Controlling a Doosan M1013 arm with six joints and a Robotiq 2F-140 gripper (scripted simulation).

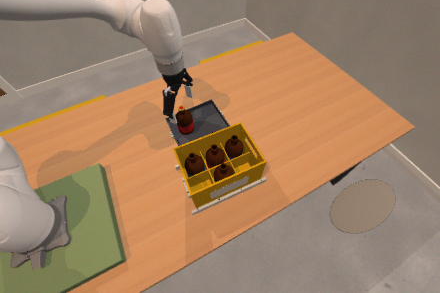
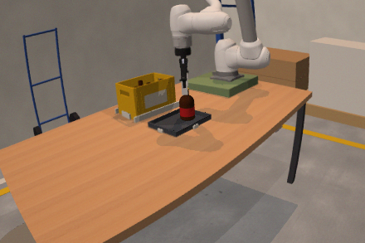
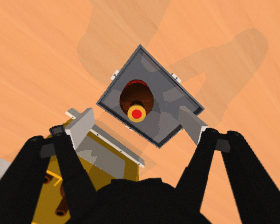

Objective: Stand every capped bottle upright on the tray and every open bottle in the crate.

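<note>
Now: hand 80 mm above the bottle. Also, from my hand: crate: 40 mm ahead, 270 mm to the right, 80 mm below; tray: 50 mm ahead, 150 mm below.
</note>
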